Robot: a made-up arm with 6 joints.
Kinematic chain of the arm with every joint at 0, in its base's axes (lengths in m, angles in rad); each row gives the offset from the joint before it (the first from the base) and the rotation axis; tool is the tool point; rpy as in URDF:
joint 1: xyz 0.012 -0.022 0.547 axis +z
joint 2: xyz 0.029 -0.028 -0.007 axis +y
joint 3: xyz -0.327 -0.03 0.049 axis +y
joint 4: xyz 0.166 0.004 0.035 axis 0.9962 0 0.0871
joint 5: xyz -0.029 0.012 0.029 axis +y
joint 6: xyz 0.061 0.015 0.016 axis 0.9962 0 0.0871
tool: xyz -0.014 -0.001 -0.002 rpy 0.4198 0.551 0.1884
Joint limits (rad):
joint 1: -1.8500..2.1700
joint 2: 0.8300..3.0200
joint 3: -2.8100..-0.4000
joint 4: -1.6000..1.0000
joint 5: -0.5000..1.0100
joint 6: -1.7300..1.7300
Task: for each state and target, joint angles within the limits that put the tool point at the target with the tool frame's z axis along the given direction. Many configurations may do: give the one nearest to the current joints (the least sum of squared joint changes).
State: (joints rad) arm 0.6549 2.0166 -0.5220 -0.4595 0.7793 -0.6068
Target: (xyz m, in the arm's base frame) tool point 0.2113 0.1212 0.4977 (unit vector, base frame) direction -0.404 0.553 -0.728
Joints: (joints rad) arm 0.6489 2.6024 -0.4000 -1.2143 0.0065 -0.2460
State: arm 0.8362 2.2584 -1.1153 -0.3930 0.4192 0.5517
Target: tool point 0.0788 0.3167 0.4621 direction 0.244 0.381 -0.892
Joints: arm 1.4400 2.6447 -0.8896 -0.5328 0.4639 0.1506
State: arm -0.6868 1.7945 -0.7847 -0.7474 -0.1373 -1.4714
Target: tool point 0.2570 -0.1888 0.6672 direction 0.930 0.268 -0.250
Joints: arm -0.5697 1.9254 -0.5371 -0.4114 -0.2753 -1.0047
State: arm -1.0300 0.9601 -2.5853 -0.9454 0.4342 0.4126
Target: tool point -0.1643 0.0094 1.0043 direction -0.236 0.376 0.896
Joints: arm -0.3623 0.8516 -2.4770 -1.2682 0.5742 -0.2340
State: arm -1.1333 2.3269 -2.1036 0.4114 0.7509 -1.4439
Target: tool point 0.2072 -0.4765 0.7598 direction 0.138 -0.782 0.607
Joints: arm -1.0157 2.3229 -1.9486 0.8690 -0.1078 -0.9543
